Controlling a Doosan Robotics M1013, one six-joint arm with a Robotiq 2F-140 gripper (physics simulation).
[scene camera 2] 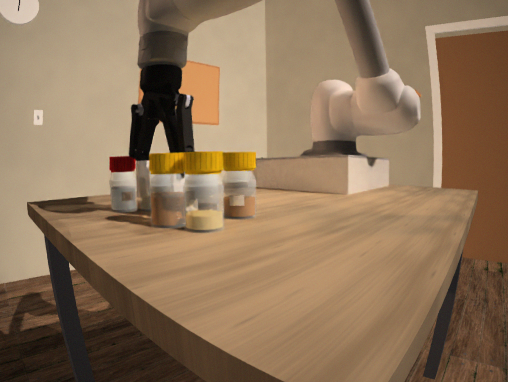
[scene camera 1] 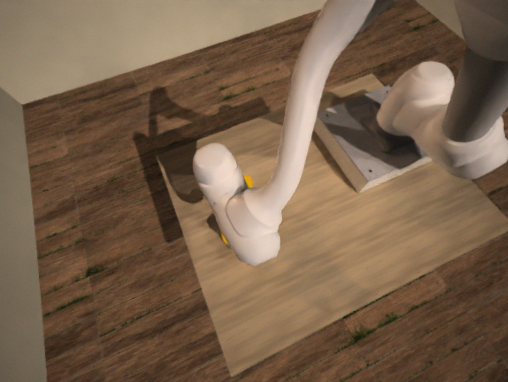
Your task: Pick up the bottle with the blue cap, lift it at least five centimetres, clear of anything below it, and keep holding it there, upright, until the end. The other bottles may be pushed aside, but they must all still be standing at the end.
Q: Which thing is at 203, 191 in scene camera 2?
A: A yellow-capped bottle.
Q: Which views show the gripper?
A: Scene camera 2 only.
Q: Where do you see a yellow-capped bottle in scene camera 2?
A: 239, 182
